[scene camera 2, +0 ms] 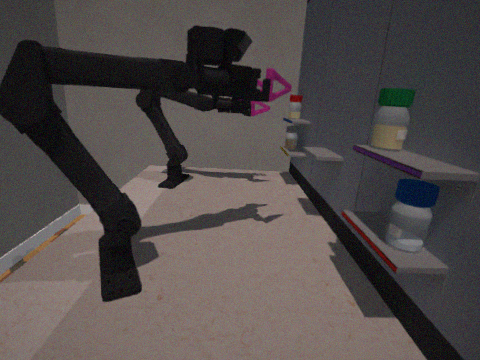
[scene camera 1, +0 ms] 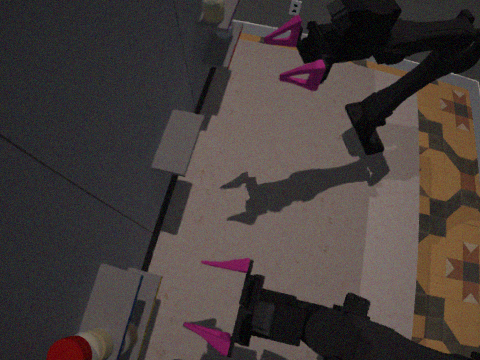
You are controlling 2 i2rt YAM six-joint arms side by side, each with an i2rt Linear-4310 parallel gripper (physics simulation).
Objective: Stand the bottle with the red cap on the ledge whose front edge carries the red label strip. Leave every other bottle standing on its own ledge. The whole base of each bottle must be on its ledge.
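Places are measured from the left arm's base along level axes (x down, y back, z left), in centimetres.
Where they show: left gripper, fingertip midpoint: [scene camera 2: 268,108] [scene camera 1: 193,292]; right gripper, fingertip midpoint: [scene camera 2: 278,88] [scene camera 1: 271,58]; left arm's base, link origin: [scene camera 2: 174,181]; right arm's base, link origin: [scene camera 2: 117,268] [scene camera 1: 363,128].
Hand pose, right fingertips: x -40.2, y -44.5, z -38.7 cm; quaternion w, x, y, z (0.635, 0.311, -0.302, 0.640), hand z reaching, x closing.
Observation:
Things, the pixels of their centre, and the offset from my right fingertips. "spot": a spot on its surface instead. Level surfaces: height alone.
- red-capped bottle, body centre: [scene camera 1: 83,350] [scene camera 2: 295,107] dz +58.1, dx +5.1, dy -5.9 cm
- blue-strip ledge, body centre: [scene camera 1: 104,325] [scene camera 2: 295,120] dz +55.3, dx +10.9, dy -6.8 cm
- red-strip ledge, surface spot: [scene camera 2: 425,263] spot: dz -31.9, dx +24.3, dy -24.9 cm
- blue-capped bottle, body centre: [scene camera 2: 410,215] [scene camera 1: 224,19] dz -26.9, dx +19.1, dy -23.6 cm
- green-capped bottle, body centre: [scene camera 2: 391,120] dz -16.9, dx +5.1, dy -21.4 cm
- purple-strip ledge, body centre: [scene camera 2: 403,159] [scene camera 1: 222,4] dz -23.2, dx +10.9, dy -22.2 cm
- yellow-strip ledge, body centre: [scene camera 1: 131,315] [scene camera 2: 292,151] dz +55.3, dx +24.9, dy -6.8 cm
- plain ledge, body centre: [scene camera 1: 178,141] [scene camera 2: 321,153] dz +16.0, dx +17.9, dy -14.5 cm
- pale table, surface height: dx +40.2 cm
The red-capped bottle [scene camera 1: 70,348] [scene camera 2: 296,108] stands upright on the blue-strip ledge [scene camera 1: 111,295] [scene camera 2: 301,122]. The red-strip ledge [scene camera 1: 235,48] [scene camera 2: 425,263] bears a blue-capped bottle [scene camera 2: 410,217]. A green-capped bottle [scene camera 2: 392,120] stands on the purple-strip ledge [scene camera 2: 430,164] above it. Another bottle [scene camera 2: 291,140] stands on the yellow-strip ledge [scene camera 2: 297,154], below the red-capped one; its top is unclear. My left gripper [scene camera 1: 193,294] [scene camera 2: 265,108] is open and empty, to the right of the blue-strip ledge in scene camera 1. My right gripper [scene camera 1: 273,59] [scene camera 2: 280,86] is open and empty, to the right of the red-strip ledge there.
A plain ledge [scene camera 1: 178,142] [scene camera 2: 323,153] with no bottle on it juts from the wall between the two ledge pairs. A black strip [scene camera 1: 162,220] [scene camera 2: 350,240] runs along the wall's foot. The pale table [scene camera 1: 300,235] [scene camera 2: 225,280] lies below both arms.

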